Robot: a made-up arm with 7 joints.
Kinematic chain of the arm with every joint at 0, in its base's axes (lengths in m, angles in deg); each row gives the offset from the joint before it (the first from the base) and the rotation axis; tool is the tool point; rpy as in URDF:
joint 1: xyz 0 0 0.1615 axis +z
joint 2: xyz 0 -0.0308 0.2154 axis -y
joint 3: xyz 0 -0.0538 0.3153 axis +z
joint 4: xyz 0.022 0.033 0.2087 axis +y
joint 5: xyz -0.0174 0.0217 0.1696 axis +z
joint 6: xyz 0 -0.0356 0.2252 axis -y
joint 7: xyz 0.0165 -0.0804 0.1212 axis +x
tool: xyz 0 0 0 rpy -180 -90 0
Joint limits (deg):
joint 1: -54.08..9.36
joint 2: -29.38..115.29
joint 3: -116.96..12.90
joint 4: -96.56..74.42
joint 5: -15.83..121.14
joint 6: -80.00..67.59
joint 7: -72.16..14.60
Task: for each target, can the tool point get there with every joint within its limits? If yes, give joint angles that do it. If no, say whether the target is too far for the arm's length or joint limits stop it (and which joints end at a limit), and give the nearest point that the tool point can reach.
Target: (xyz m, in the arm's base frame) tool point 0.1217 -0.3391 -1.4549
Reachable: no: too far | nearest point -0.2887 -0.1730 -0.3291 | short by 1.210 m
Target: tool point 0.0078 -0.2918 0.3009
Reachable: no: joint limits stop it (at a limit: joint 1, joint 3, joint 4, joint 5, joint 6) | nearest point -0.2007 -0.2402 -0.0763 | short by 0.434 m
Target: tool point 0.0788 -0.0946 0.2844
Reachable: no: joint limits stop it (at a limit: joint 1, joint 2, joint 3, joint 4, joint 5, joint 6) | nearest point 0.4165 -0.0685 0.5777 | short by 0.448 m
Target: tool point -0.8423 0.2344 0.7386
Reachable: yes | joints -8.12 76.37 -80.37 -36.92 94.71 -61.42 -5.01
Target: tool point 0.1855 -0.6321 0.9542
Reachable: yes | joints -27.42 -18.51 -54.60 54.60 17.73 -51.79 -53.44
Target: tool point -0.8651 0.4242 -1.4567
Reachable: no: too far | nearest point -0.5668 0.2779 -0.3428 | short by 1.162 m
